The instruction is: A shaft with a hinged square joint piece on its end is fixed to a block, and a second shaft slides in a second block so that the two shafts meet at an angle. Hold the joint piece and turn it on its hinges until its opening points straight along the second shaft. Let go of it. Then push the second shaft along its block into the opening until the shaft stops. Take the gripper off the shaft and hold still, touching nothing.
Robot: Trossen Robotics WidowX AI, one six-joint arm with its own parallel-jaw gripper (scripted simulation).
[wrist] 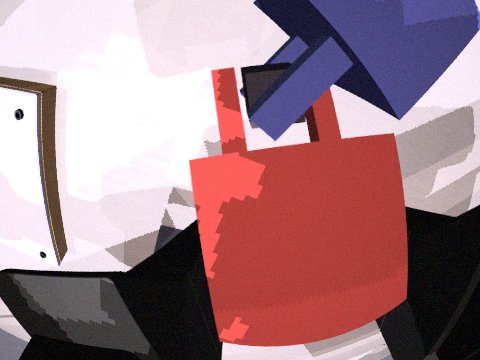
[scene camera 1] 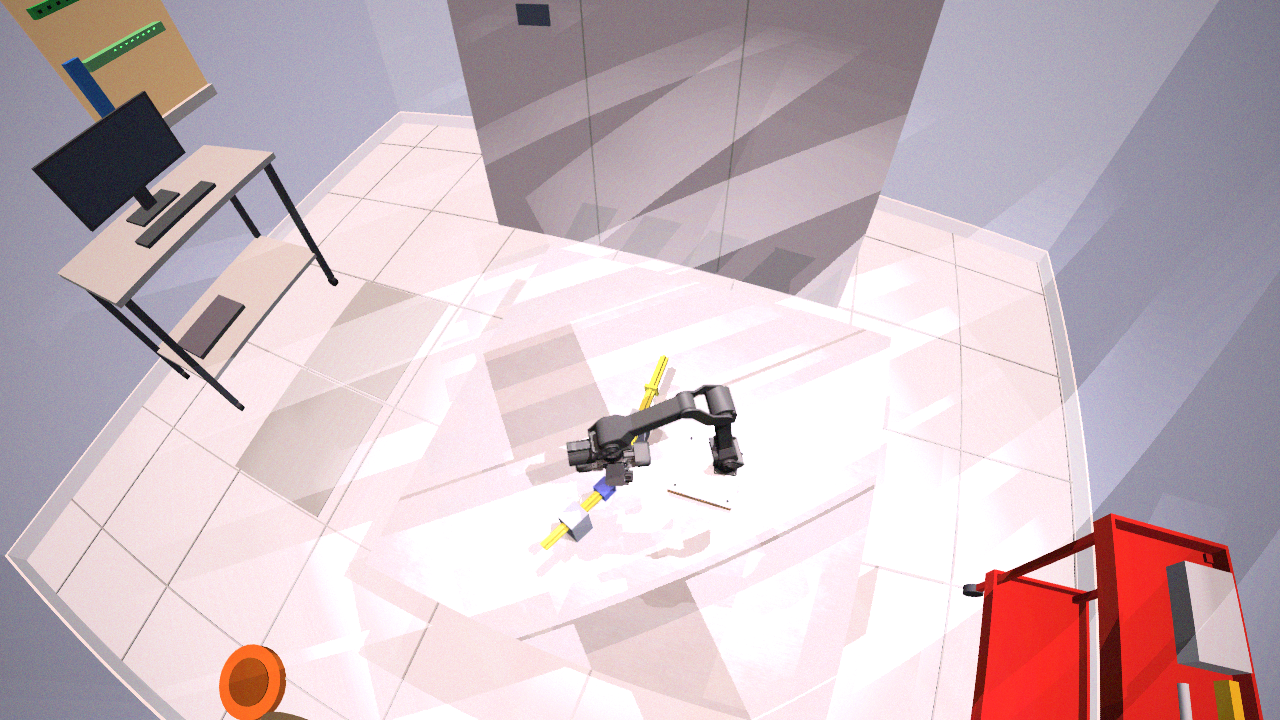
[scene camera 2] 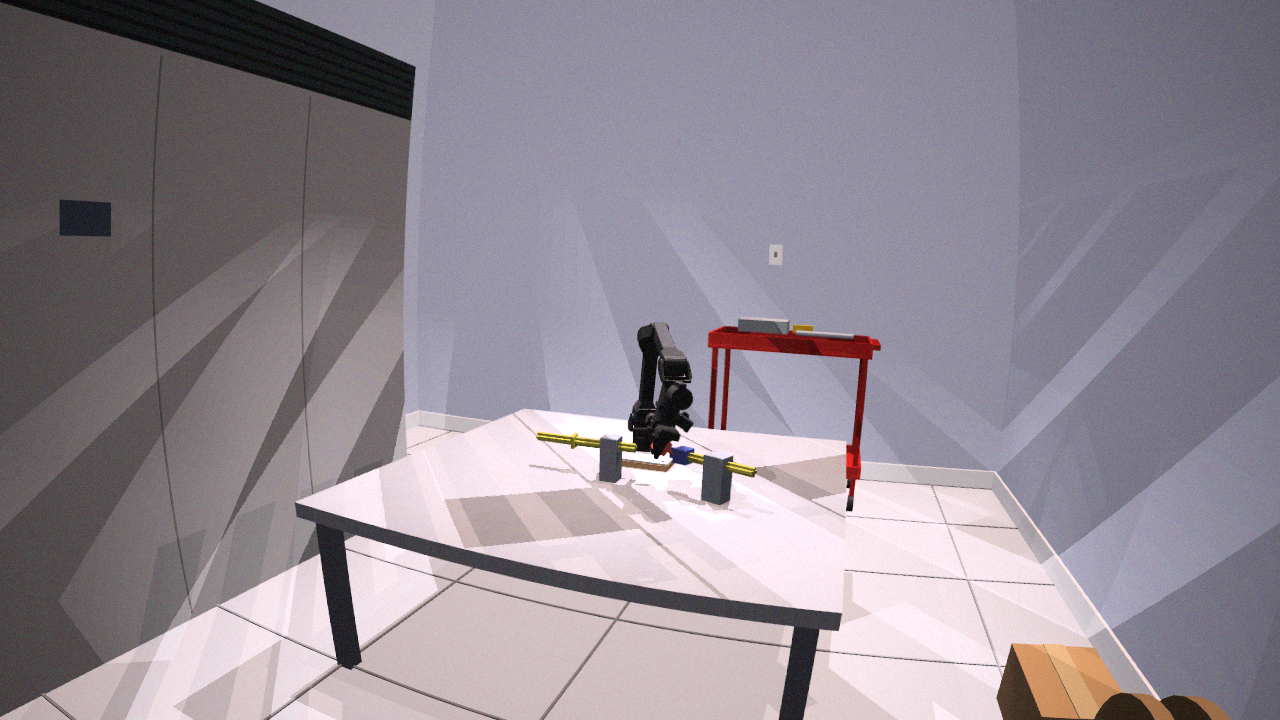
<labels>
my gripper: wrist 274,207; scene camera 1 613,463; scene camera 2 654,456
</labels>
